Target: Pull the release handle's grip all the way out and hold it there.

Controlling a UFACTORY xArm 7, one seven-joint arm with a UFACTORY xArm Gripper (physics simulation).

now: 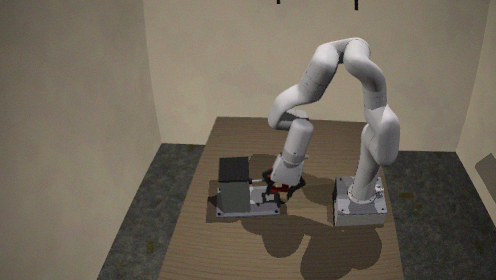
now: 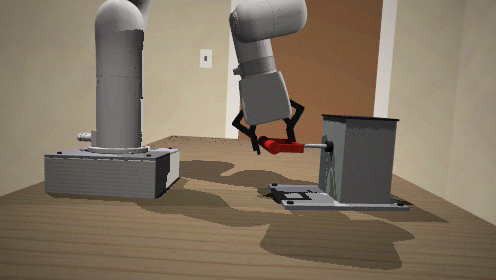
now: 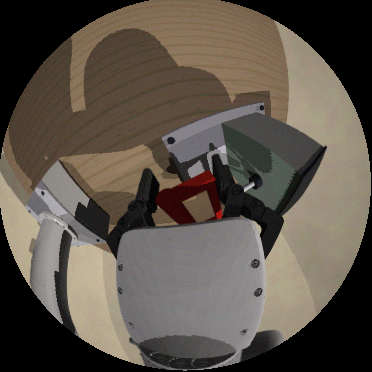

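Note:
The release handle's red grip (image 1: 281, 189) (image 2: 295, 148) (image 3: 172, 202) is a hollow frame with a cross bar. It stands off the grey-green housing (image 1: 235, 196) (image 2: 370, 160) (image 3: 280, 137). A length of thin metal rod (image 1: 256, 181) (image 2: 315, 146) (image 3: 248, 187) shows between the grip and the black collar (image 2: 329, 146) (image 3: 256, 181) on the housing's face. My gripper (image 1: 279, 194) (image 2: 274, 146) (image 3: 182, 169) is shut on the grip, with one black finger at its outer side and the other at its housing side. The finger contacts are partly hidden.
The housing stands on a pale bolted base plate (image 1: 250, 215) (image 2: 350, 205) (image 3: 215, 120), under the grip. The arm's own base block (image 1: 360, 219) (image 2: 105, 175) (image 3: 75, 192) stands on the same wooden table (image 1: 200, 250) (image 2: 150, 240) (image 3: 225, 40), on the side of the grip away from the housing.

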